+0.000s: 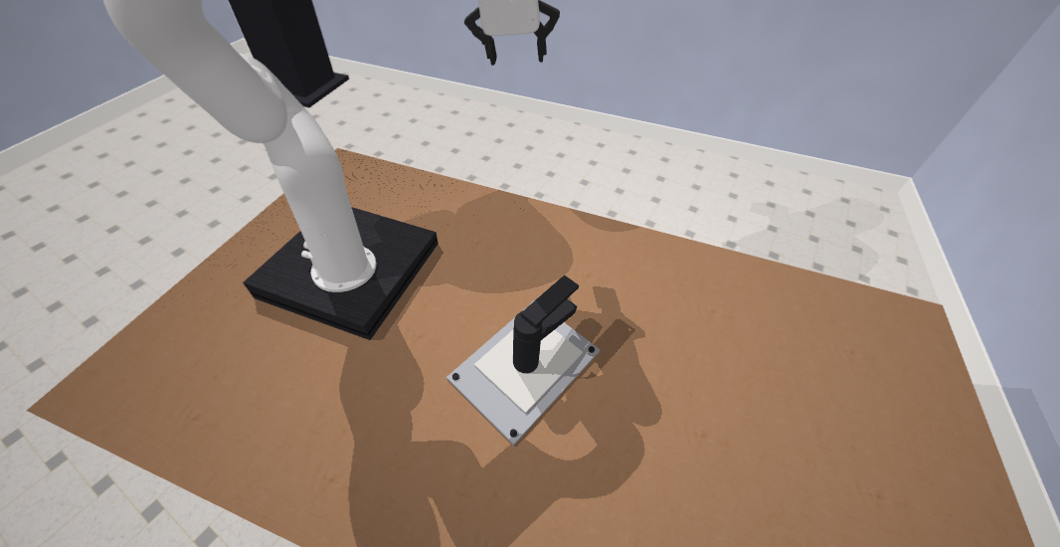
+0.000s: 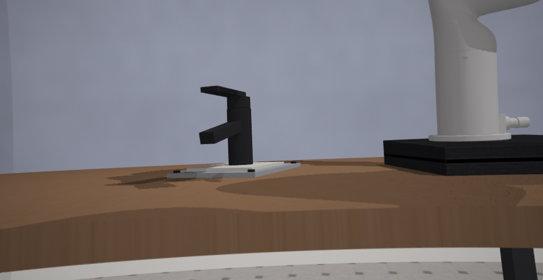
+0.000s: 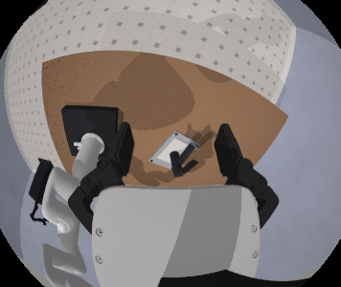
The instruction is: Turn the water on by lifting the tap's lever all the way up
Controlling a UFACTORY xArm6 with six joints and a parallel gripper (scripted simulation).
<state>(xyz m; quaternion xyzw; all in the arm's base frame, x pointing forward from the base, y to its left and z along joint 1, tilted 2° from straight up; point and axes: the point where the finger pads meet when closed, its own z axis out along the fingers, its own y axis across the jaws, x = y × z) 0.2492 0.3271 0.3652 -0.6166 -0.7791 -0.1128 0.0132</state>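
My gripper is now 180 mm short of the black tap lever, 370 mm to the left of it and 250 mm above it.
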